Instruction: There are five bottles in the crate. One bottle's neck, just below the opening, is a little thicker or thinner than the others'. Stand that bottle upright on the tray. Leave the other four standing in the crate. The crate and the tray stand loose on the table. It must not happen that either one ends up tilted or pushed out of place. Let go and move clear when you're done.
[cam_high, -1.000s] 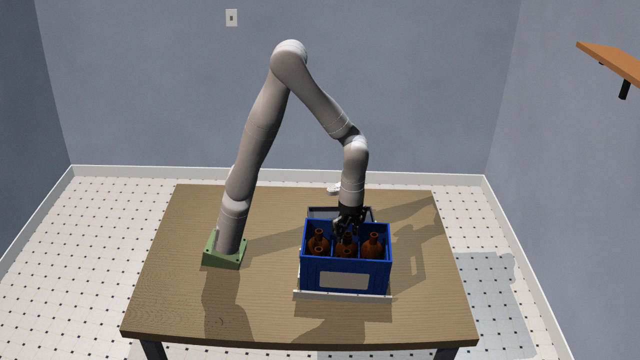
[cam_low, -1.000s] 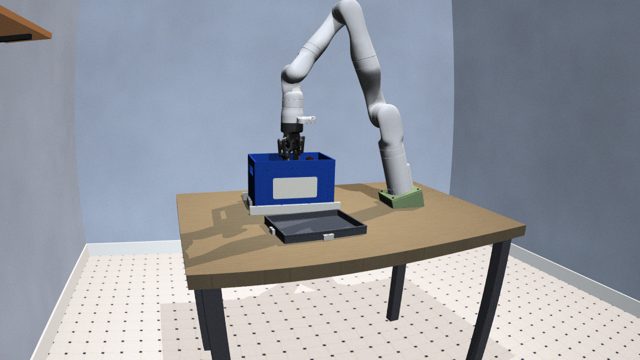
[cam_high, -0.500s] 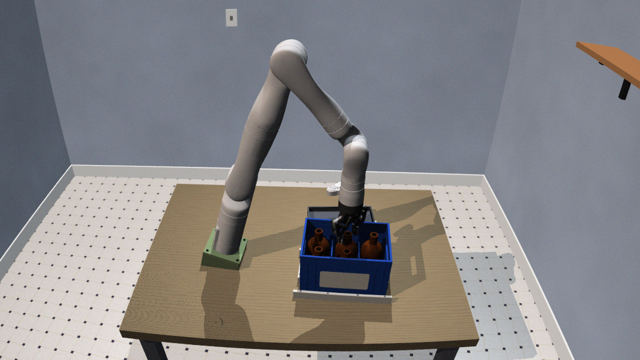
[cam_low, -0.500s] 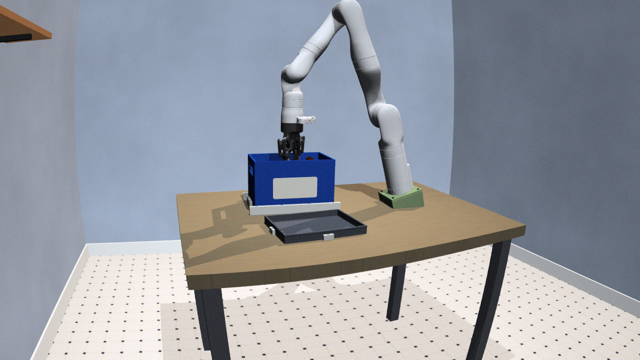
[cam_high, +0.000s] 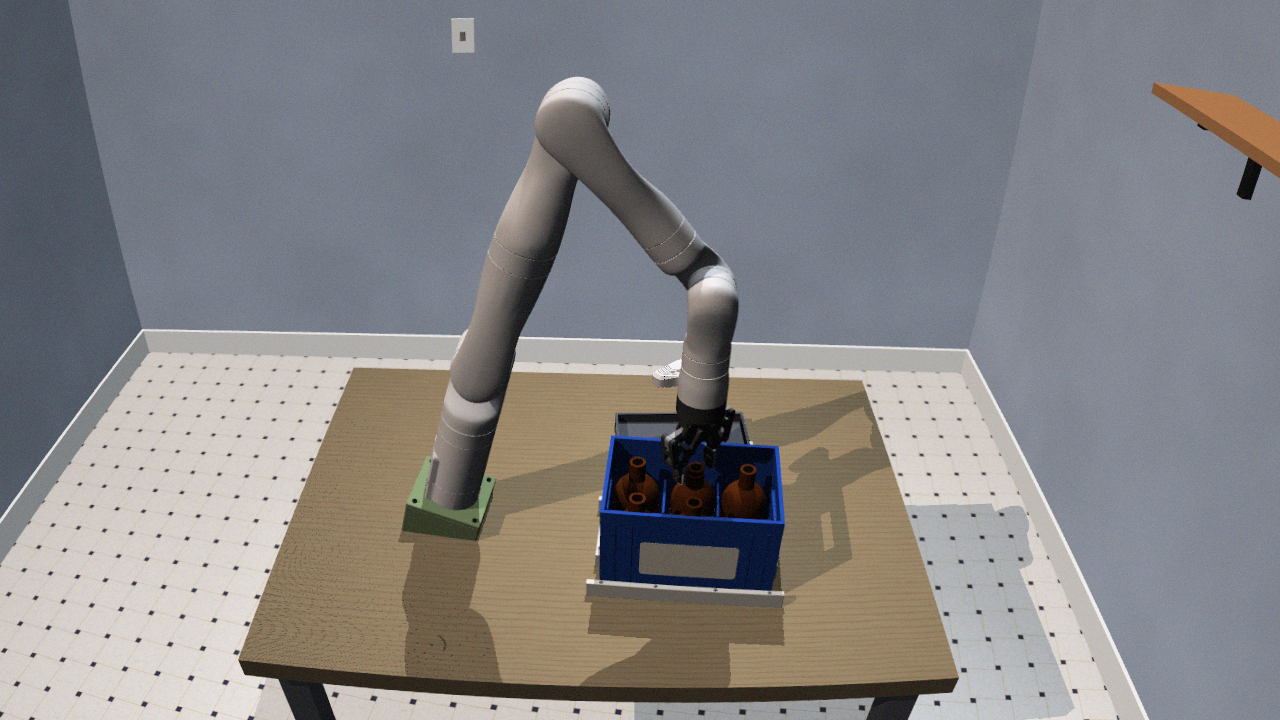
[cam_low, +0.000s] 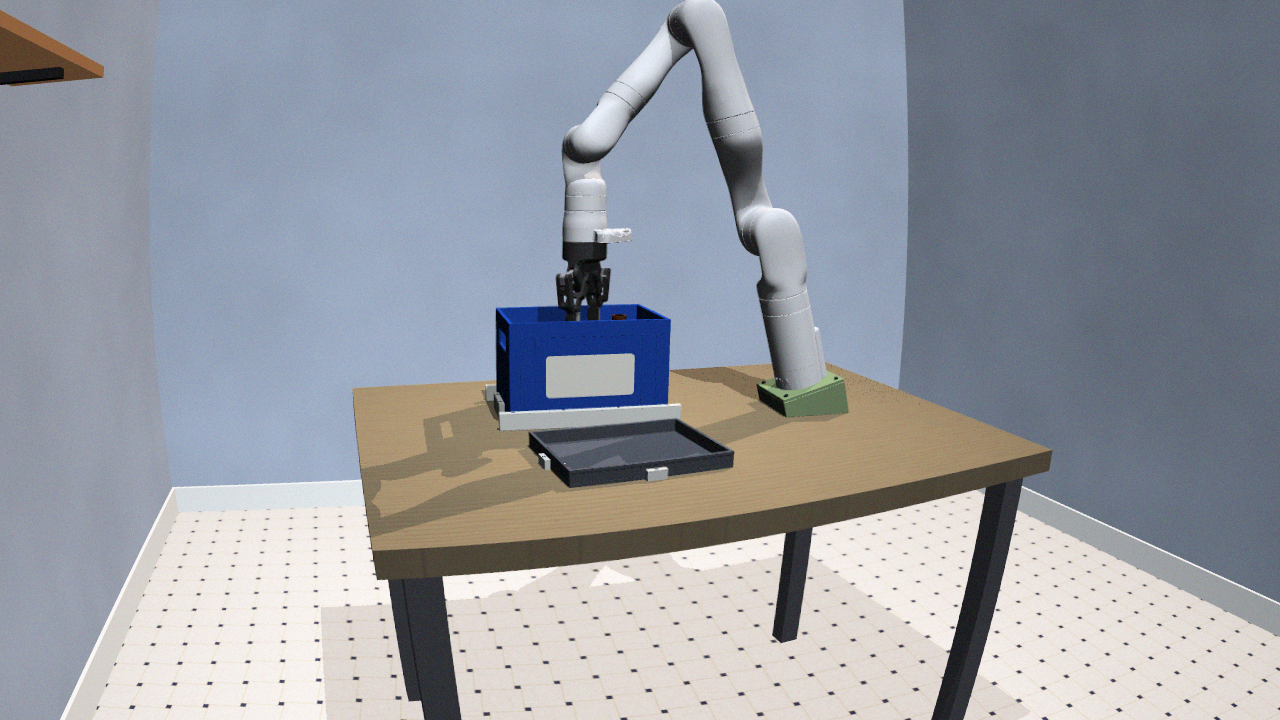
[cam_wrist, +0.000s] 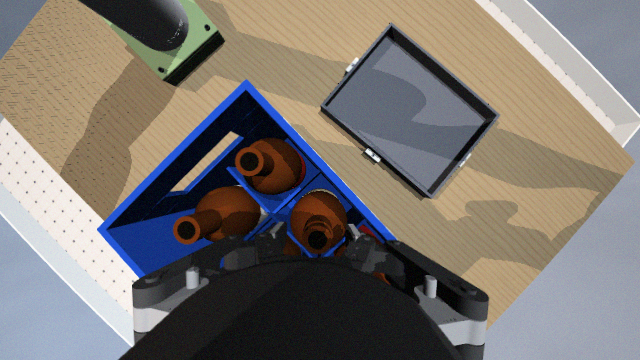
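My hand is 10 mm past the blue crate, 40 mm to the left of it and 80 mm above it. Round my hand: dark grey tray 20 mm ahead, 230 mm to the left, 150 mm below.
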